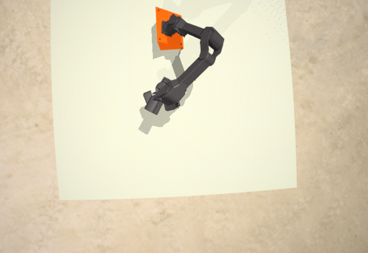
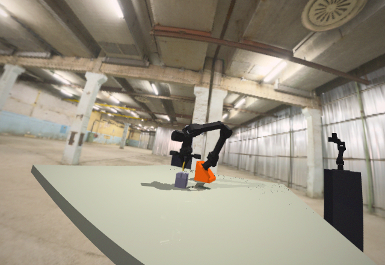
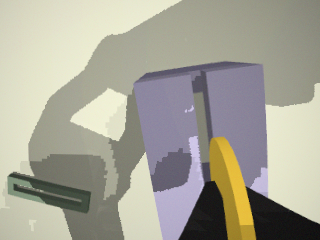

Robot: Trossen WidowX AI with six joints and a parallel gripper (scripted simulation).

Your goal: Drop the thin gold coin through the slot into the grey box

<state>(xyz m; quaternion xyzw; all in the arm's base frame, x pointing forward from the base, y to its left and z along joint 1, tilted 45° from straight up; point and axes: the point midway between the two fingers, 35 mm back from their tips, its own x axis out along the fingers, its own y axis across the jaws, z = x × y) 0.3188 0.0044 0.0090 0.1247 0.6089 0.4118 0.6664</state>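
The gold coin is 2 cm above my gripper tip.
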